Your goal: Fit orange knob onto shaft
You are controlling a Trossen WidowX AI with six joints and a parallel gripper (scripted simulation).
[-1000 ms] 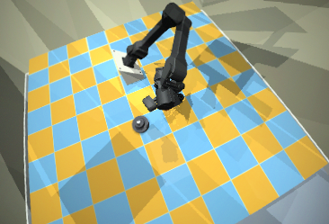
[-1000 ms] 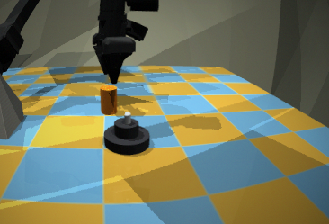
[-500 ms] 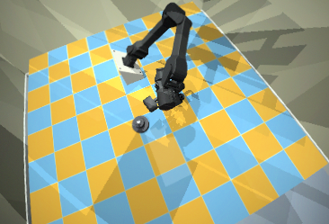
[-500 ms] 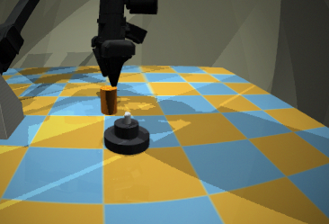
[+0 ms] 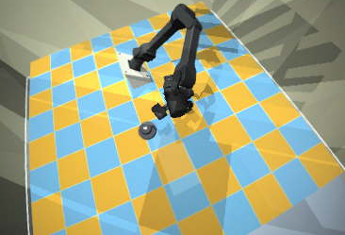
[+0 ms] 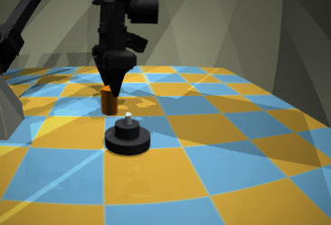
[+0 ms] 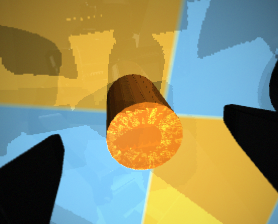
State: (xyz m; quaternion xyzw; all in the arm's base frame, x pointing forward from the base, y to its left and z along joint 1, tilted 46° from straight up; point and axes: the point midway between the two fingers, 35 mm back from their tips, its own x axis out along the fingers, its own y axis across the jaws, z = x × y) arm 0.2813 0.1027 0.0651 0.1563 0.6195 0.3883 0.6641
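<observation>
Right now my gripper tip is 1 cm above the orange knob. The rest, counted from my gripper tip: round pedestal: 4 cm ahead, 15 cm to the right, 2 cm below.
</observation>
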